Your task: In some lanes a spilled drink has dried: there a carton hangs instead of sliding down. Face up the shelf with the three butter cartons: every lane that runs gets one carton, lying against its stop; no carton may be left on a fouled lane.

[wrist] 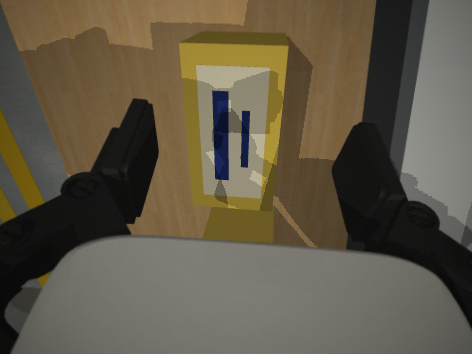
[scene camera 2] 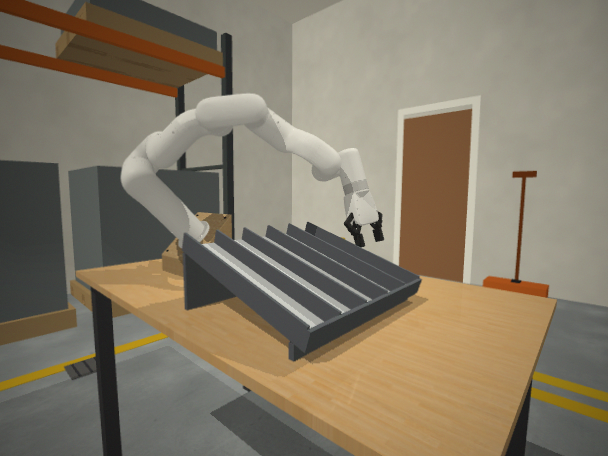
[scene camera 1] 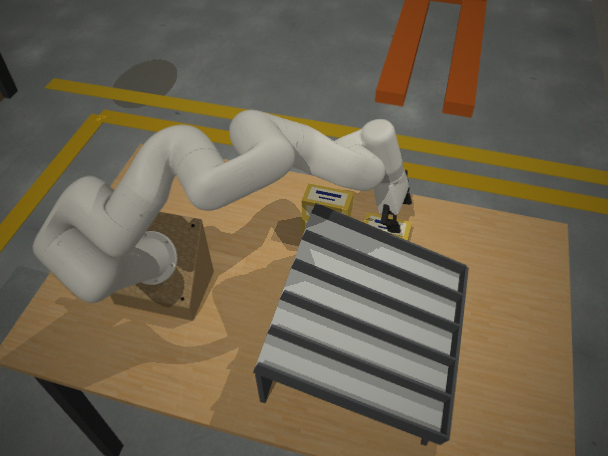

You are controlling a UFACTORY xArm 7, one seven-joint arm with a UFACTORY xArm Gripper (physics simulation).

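Where they show: gripper, between the fingertips: (wrist: pixel 250 136) (scene camera 2: pixel 370 244) (scene camera 1: pixel 400 217); arm's base, origin of its link: (scene camera 2: pixel 194 235) (scene camera 1: pixel 152 257).
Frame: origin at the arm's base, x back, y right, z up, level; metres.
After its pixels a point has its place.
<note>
My gripper (scene camera 1: pixel 400 215) @(x -0.524, y -0.310, z -0.003 m) (scene camera 2: pixel 370 241) @(x -0.524, y -0.310, z -0.003 m) (wrist: pixel 250 136) @(x -0.524, y -0.310, z -0.003 m) is open and empty. It is tilted above a yellow butter carton (scene camera 1: pixel 407 231) @(x -0.548, y -0.323, z -0.064 m) (wrist: pixel 235 150) @(x -0.485, y -0.322, z -0.064 m) with a white label and blue bars, which lies on the table beside the shelf's far side. In the wrist view the carton shows between the open fingers, apart from both. Another carton (scene camera 1: pixel 327 197) @(x -0.333, y -0.315, z 0.000 m) stands near the shelf's raised end. A third carton cannot be made out with certainty. The sloping grey shelf (scene camera 1: pixel 350 404) (scene camera 2: pixel 365 314) (wrist: pixel 387 75) has several lanes. No carton shows in them, and I cannot tell a dried spill from light and shadow.
The wooden table (scene camera 1: pixel 520 300) @(x -0.858, y -0.247, z -0.128 m) (scene camera 2: pixel 425 360) @(x -0.856, y 0.018, z -0.128 m) carries the shelf and the arm's brown base block (scene camera 1: pixel 202 270) @(x -0.105, y -0.036, z -0.052 m). Dark dividers (scene camera 1: pixel 370 315) @(x -0.522, y -0.032, z -0.035 m) stand up between the lanes. The far table edge runs just behind the cartons. Orange forks (scene camera 1: pixel 400 60) are on the floor beyond.
</note>
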